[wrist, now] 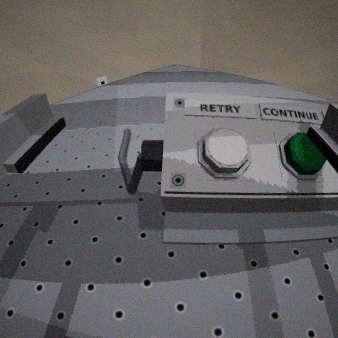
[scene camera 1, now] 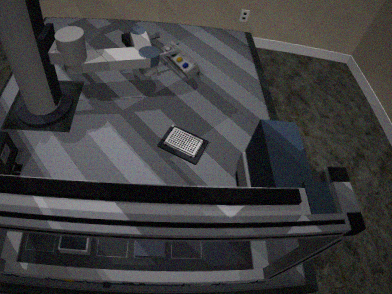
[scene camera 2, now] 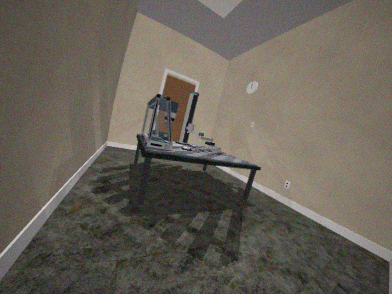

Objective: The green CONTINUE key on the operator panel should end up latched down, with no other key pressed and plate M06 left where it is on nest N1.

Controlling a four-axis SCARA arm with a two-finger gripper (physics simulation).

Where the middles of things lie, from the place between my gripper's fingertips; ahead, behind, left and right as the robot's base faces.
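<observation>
White RETRY key (wrist: 224, 149): my hand is 10 mm short of it, 20 mm above it and 20 mm to the left of it. Green CONTINUE key (wrist: 301, 154): 30 mm ahead of my hand, 60 mm to the right of it and 20 mm below it.
</observation>
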